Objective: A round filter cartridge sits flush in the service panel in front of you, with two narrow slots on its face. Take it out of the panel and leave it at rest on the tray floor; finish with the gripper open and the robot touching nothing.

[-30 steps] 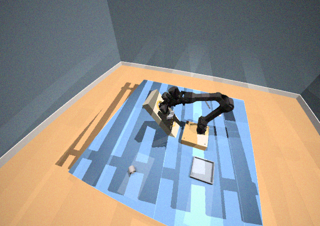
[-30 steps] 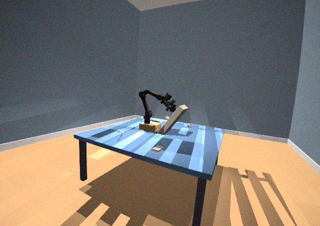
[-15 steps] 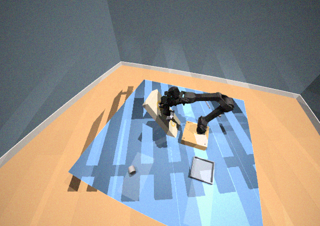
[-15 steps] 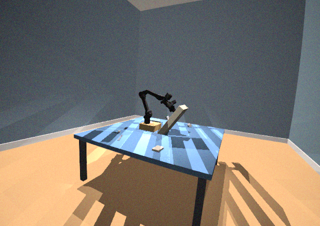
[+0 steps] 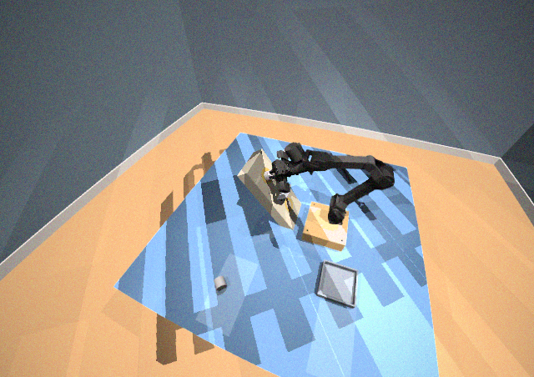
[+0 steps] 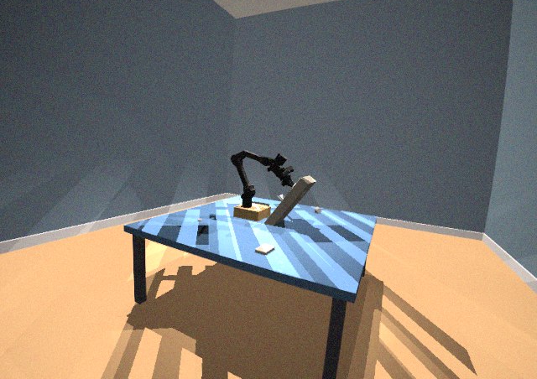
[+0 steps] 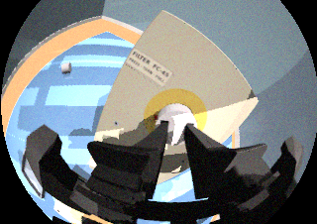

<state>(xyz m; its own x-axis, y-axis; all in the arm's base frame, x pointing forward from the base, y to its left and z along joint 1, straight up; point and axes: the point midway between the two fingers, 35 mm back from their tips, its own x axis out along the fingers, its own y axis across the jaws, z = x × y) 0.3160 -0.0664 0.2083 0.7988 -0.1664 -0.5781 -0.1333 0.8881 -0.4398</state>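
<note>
The beige service panel lies 9 cm below my gripper tip and 2 cm behind it. Also, from my gripper tip: grey tray (36 cm to the left, 35 cm behind, 25 cm below); white round filter cartridge (1 cm below, 1 cm ahead).
</note>
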